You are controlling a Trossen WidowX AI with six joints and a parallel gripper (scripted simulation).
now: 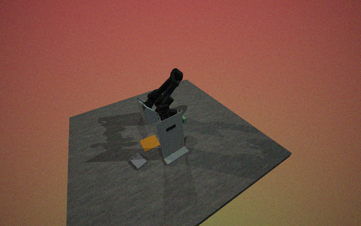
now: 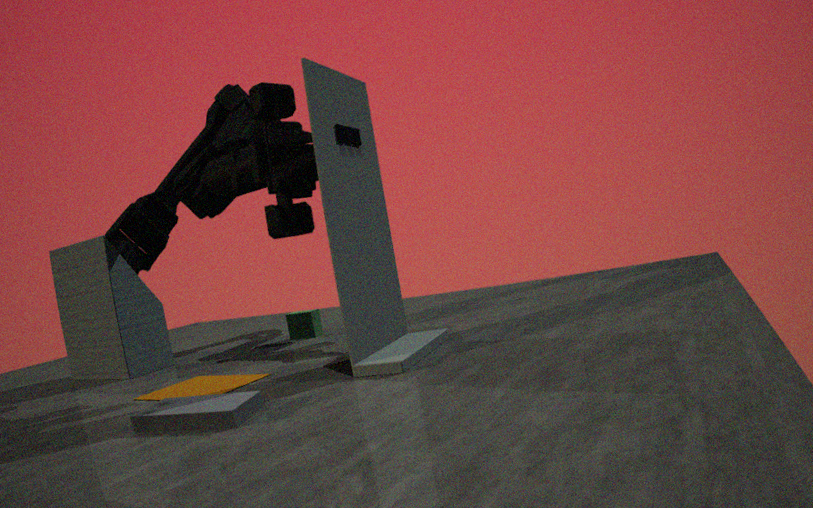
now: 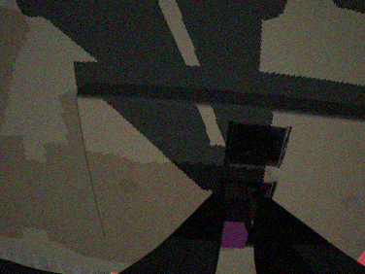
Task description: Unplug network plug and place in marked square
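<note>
My gripper tip is 24 cm above the orange marked square, 17 cm past it and 9 cm to the left of it. The rest, counted from my gripper tip: upright grey panel 10 cm below, 2 cm ahead; then network plug right at my gripper tip; then flat grey slab 24 cm below, 23 cm to the right, 8 cm behind.
</note>
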